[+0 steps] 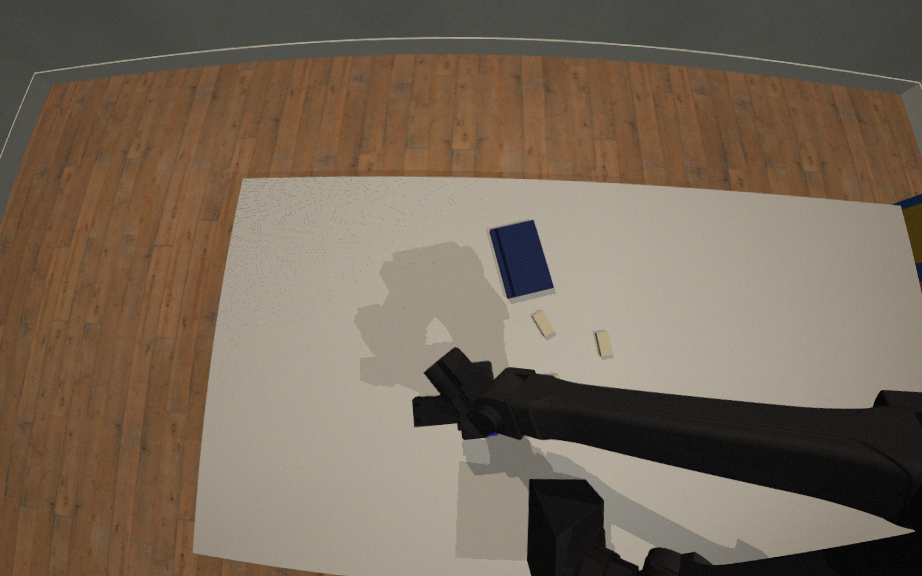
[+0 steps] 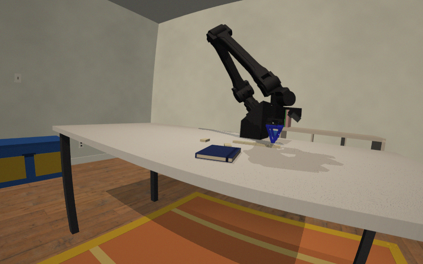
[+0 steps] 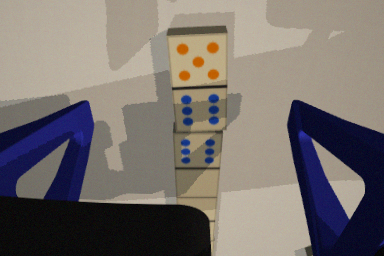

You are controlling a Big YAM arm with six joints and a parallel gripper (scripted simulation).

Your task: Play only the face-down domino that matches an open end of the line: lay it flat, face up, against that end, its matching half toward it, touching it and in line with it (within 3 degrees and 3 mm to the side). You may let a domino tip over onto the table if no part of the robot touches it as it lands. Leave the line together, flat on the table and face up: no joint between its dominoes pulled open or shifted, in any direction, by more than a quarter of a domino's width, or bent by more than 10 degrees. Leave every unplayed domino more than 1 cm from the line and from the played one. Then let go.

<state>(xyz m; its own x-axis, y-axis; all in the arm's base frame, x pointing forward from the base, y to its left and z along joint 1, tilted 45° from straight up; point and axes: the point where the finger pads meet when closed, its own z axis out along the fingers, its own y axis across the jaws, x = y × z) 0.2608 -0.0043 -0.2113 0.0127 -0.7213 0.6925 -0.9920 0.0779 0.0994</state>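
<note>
Right now the domino is 30 mm below my hand. From my hand the other things lie so: dark blue book 280 mm ahead, 130 mm to the right, 20 mm below.
</note>
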